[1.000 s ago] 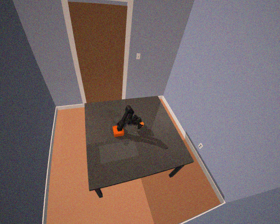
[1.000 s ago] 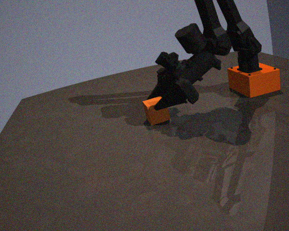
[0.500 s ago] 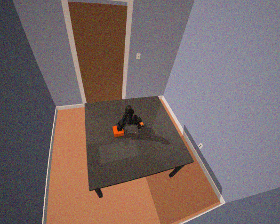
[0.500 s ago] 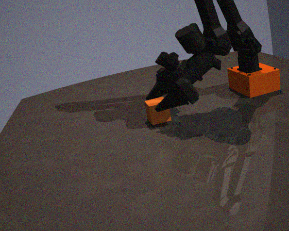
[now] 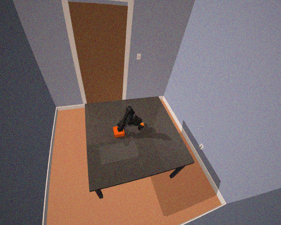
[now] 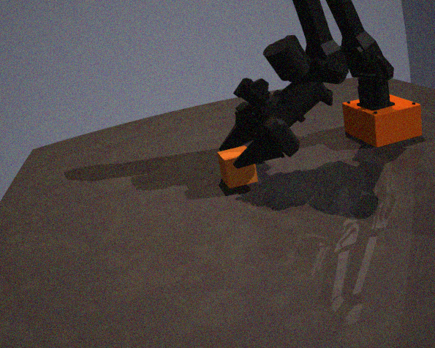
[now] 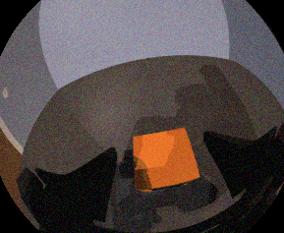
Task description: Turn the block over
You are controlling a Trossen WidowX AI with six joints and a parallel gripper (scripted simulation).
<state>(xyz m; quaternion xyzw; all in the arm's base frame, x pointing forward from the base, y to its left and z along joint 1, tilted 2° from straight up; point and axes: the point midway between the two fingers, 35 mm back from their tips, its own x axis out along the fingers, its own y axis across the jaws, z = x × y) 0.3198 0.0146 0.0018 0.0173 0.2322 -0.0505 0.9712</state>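
My gripper tip is 3 cm past the orange block and 2 cm above it.
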